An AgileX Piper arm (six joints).
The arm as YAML. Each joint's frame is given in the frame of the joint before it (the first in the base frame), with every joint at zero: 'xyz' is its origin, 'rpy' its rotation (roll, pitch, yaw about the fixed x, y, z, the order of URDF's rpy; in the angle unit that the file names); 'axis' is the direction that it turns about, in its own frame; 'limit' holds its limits. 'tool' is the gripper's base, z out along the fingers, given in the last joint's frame.
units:
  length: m
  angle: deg
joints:
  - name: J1
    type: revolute
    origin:
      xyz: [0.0, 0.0, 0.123]
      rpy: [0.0, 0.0, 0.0]
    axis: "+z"
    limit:
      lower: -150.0
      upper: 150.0
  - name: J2
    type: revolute
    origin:
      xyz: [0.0, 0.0, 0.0]
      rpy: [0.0, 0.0, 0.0]
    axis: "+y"
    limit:
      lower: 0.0
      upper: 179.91
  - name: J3
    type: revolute
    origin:
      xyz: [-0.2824, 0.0, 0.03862]
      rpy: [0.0, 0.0, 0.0]
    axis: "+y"
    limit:
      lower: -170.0
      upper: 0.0
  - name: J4
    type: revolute
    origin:
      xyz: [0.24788, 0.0, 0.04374]
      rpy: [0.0, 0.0, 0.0]
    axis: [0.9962, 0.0, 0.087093]
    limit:
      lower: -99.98
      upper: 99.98
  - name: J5
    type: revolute
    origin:
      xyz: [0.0, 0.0, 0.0]
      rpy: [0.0, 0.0, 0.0]
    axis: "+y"
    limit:
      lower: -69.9
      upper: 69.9
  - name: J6
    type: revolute
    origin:
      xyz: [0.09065, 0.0, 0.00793]
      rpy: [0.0, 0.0, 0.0]
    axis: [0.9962, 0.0, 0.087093]
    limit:
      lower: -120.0
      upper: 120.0
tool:
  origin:
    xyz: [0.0, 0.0, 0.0]
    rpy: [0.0, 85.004, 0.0]
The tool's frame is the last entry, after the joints.
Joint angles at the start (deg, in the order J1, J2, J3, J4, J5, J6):
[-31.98 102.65 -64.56 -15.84 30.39 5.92]
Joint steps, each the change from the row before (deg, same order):
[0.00 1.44 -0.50 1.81 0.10 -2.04]
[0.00 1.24 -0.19 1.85 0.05 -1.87]
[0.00 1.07 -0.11 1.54 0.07 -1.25]
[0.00 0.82 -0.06 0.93 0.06 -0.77]
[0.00 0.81 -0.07 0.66 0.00 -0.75]
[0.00 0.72 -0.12 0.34 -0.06 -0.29]
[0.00 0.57 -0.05 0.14 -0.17 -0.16]
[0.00 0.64 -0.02 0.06 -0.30 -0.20]
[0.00 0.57 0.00 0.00 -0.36 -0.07]
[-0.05 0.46 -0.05 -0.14 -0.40 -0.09]
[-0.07 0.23 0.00 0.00 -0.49 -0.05]
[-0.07 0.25 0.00 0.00 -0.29 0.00]
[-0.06 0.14 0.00 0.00 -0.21 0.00]
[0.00 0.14 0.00 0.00 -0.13 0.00]
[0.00 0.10 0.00 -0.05 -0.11 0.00]
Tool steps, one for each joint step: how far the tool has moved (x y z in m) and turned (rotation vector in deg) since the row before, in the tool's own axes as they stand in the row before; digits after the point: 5 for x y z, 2 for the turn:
[0.00031 0.00251 0.00758 -1.04 1.10 -0.60]
[0.00142 0.00256 0.00714 -1.09 1.13 -0.40]
[0.00150 0.00213 0.00632 -0.92 1.03 -0.02]
[0.00125 0.00139 0.00492 -0.58 0.81 -0.04]
[0.00108 0.00112 0.00484 -0.45 0.73 -0.24]
[0.00057 0.00071 0.00417 -0.26 0.53 -0.04]
[0.00049 0.00049 0.00342 -0.15 0.34 -0.08]
[0.00058 0.00050 0.00393 -0.12 0.31 -0.19]
[0.00047 0.00042 0.00355 -0.08 0.20 -0.11]
[0.00003 -0.00015 0.00276 0.03 0.01 -0.20]
[-0.00026 -0.00029 0.00146 0.00 -0.25 0.00]
[0.00011 -0.00027 0.00159 -0.01 -0.04 0.05]
[0.00001 -0.00029 0.00090 0.00 -0.06 0.05]
[0.00007 0.00010 0.00087 -0.02 0.01 -0.01]
[0.00003 0.00004 0.00062 0.01 -0.01 -0.05]

